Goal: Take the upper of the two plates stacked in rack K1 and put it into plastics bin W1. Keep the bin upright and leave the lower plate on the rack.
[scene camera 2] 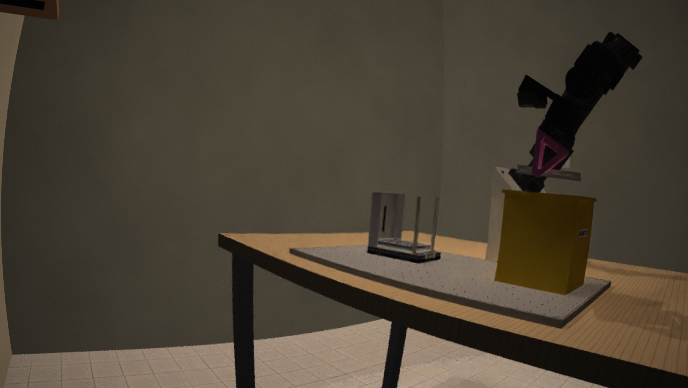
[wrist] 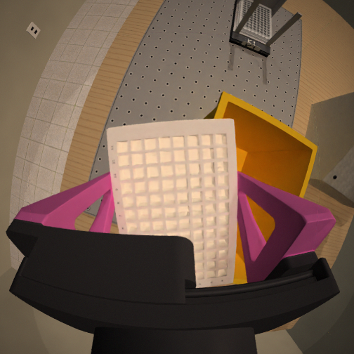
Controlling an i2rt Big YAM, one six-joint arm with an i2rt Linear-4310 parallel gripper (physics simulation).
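Frame: origin at the arm's base, x back, y right, z up, level; metres.
Where they show: gripper, fingertip midpoint: [scene camera 2: 536, 175]; arm's base, origin of the base link: [scene camera 2: 525, 187].
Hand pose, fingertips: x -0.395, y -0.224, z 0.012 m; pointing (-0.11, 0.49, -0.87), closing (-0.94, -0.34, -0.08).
Note:
Things, the pixels of their top centre, and the offset from my fingertips. "spot": a spot on its surface instead. Level surfaces: height alone.
- white multi-well plate, surface spot: [scene camera 2: 570, 175] spot: dx -0.010, dy -0.078, dz +0.004 m
- yellow bin W1, middle of its top: [scene camera 2: 551, 194] dx +0.082, dy -0.001, dz -0.029 m
- Rack K1, middle of its top: [scene camera 2: 409, 195] dx +0.069, dy +0.391, dz -0.060 m
- lower plate, middle of its top: [scene camera 2: 402, 242] dx +0.068, dy +0.401, dz -0.175 m
- grey perforated board, its level: dz -0.209 m
- wooden table, its level: dz -0.222 m
My gripper [scene camera 2: 538, 174] [wrist: 174, 177] is shut on a white multi-well plate [scene camera 2: 570, 175] [wrist: 175, 185], its magenta fingers at the plate's two long sides. The plate is nearly level, a little above the rim of the yellow bin W1 [scene camera 2: 535, 240] [wrist: 280, 145] in the scene view. In the wrist view it covers the left part of the bin's opening. The bin stands upright. Rack K1 [scene camera 2: 376, 220] [wrist: 243, 43] stands apart from the bin, and the lower plate [scene camera 2: 400, 243] [wrist: 256, 21] lies on its base between the back panel and thin posts.
Bin and rack stand on a grey perforated board [scene camera 2: 450, 280] [wrist: 165, 70] on the wooden table [scene camera 2: 280, 241] [wrist: 102, 100]. A pale upright panel [scene camera 2: 496, 220] stands behind the bin. A dark arm part shows low behind the bin's rim. The rack's back panel and posts rise above its base.

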